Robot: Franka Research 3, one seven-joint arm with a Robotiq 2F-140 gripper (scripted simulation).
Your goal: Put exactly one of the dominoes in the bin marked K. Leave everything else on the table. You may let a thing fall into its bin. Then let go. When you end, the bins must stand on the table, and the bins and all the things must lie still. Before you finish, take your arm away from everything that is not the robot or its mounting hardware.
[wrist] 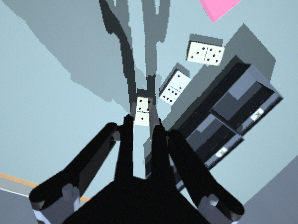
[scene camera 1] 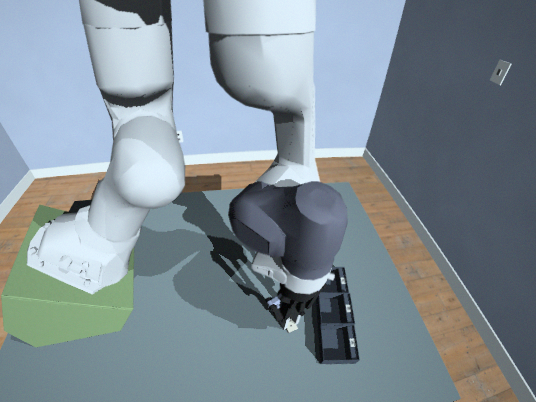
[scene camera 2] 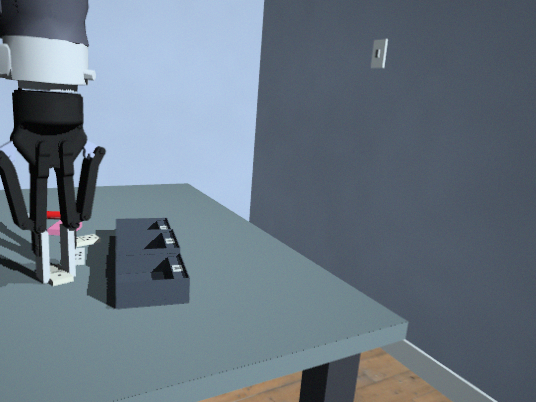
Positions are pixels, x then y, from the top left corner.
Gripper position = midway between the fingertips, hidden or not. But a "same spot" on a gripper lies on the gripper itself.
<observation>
My gripper shows in the wrist view, in scene camera 1 and in scene camera 2 (56, 275). One and the same spot on my gripper: (wrist: 63, 190) is (scene camera 1: 273, 297).
</observation>
